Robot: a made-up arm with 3 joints. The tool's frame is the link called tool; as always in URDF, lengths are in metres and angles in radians.
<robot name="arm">
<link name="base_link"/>
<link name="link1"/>
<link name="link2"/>
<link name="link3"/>
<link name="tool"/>
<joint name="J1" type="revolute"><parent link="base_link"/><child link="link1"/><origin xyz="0 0 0.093"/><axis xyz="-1 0 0"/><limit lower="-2.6" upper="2.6"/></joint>
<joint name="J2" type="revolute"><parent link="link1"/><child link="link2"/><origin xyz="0.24 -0.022 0.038"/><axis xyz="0 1 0"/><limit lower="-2.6" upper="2.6"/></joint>
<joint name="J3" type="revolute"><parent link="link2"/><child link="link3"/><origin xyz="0.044 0.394 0.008"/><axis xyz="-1 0 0"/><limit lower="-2.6" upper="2.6"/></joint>
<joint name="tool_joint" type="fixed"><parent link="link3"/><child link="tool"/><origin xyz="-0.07 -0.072 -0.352"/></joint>
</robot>
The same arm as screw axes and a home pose.
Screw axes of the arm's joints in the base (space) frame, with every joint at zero. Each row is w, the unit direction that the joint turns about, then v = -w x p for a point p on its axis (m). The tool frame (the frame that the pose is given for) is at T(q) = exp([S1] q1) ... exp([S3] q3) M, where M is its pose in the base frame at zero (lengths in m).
S1 = (-1, 0, 0, 0.0000, -0.0930, 0.0000)
S2 = (0, 1, 0, -0.1310, 0.0000, 0.2400)
S3 = (-1, 0, 0, 0.0000, -0.1390, 0.3720)
M: xyz 0.2140 0.3000 -0.2130 (m) quaternion w x y z 1 0 0 0
Joint limits (rad, base to tool): -2.6000..2.6000 -2.6000..2.6000 -2.6000..2.6000

